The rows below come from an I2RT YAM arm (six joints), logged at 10 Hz.
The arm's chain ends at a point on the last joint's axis. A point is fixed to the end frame.
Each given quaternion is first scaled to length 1.
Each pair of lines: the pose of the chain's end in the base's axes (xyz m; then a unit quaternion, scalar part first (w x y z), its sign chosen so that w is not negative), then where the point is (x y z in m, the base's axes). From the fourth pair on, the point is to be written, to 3 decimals.
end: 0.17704 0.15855 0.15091 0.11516 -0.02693 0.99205 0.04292
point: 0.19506 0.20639 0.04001
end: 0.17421 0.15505 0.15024 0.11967 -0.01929 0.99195 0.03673
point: 0.19399 0.20143 0.03902
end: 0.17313 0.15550 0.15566 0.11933 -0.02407 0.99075 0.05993
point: 0.19206 0.20713 0.04662
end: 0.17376 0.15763 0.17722 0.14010 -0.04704 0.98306 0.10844
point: 0.194 0.220 0.074
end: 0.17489 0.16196 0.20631 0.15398 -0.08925 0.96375 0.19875
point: 0.191 0.243 0.116
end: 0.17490 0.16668 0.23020 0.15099 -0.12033 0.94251 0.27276
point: 0.183 0.261 0.153
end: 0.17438 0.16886 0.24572 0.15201 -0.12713 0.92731 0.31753
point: 0.180 0.270 0.177
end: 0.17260 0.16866 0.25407 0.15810 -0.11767 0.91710 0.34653
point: 0.179 0.274 0.192
